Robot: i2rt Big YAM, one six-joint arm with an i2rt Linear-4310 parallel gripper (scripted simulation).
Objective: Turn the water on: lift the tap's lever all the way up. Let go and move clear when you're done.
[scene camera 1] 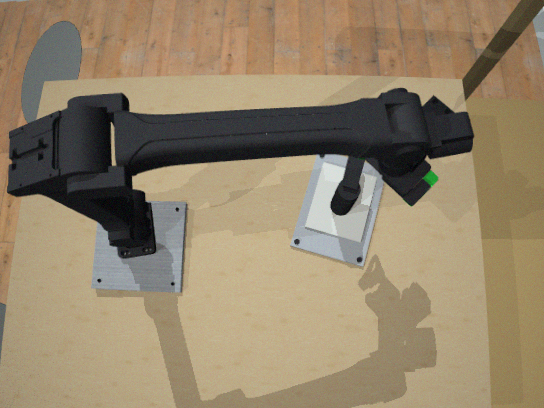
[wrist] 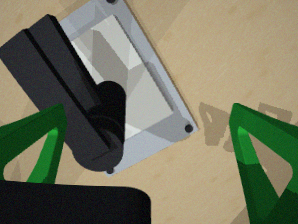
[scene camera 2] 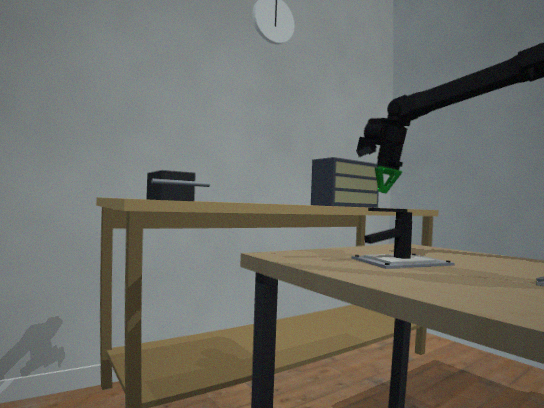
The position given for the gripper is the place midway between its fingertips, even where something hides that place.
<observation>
In view: the gripper (scene camera 1: 392,174) and a tap (scene camera 2: 402,232).
The gripper is seen too in the wrist view (wrist: 147,112) and in scene camera 2 (scene camera 2: 382,192). The tap shows as well in the wrist view (wrist: 125,89).
</observation>
